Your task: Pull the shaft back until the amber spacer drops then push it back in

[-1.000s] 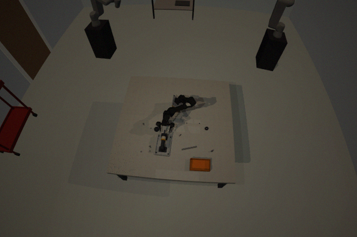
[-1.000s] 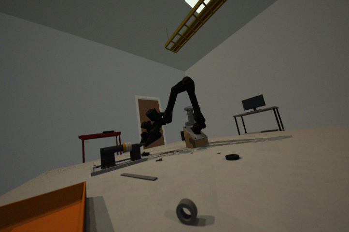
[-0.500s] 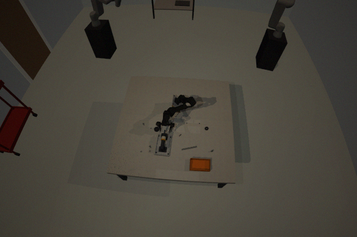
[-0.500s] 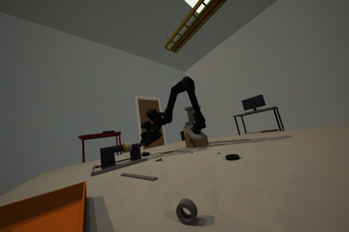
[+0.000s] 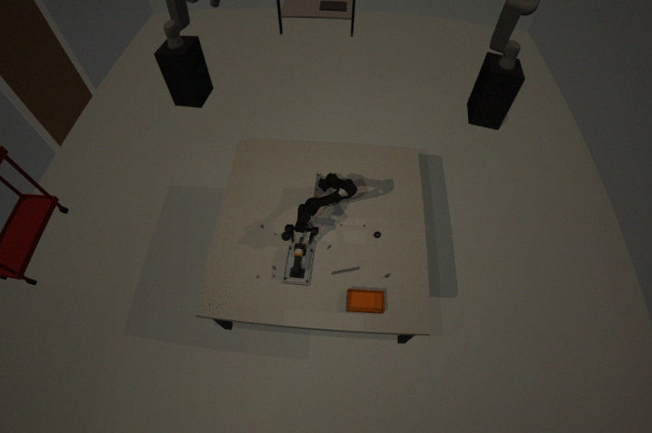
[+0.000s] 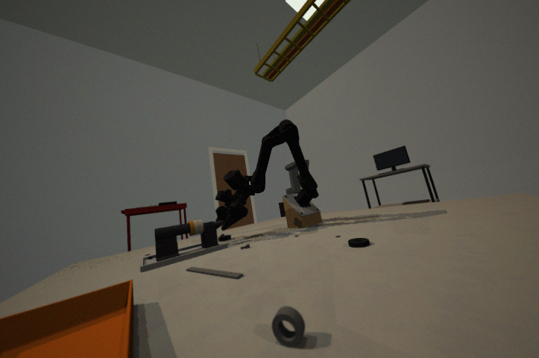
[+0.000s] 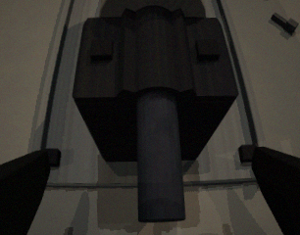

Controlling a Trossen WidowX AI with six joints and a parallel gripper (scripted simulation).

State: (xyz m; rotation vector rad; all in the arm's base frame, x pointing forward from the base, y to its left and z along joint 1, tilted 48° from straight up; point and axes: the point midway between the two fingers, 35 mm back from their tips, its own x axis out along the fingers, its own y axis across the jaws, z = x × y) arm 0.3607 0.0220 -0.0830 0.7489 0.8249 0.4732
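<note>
The shaft lies 40 mm ahead of my gripper tip and 20 mm above it. From my gripper tip the other things lie so: amber spacer: 90 mm ahead, 20 mm above, 10 mm to the left; pale spacer: 70 mm ahead, 20 mm above, 10 mm to the left; white spacer: 80 mm ahead, 20 mm above, 10 mm to the left.
</note>
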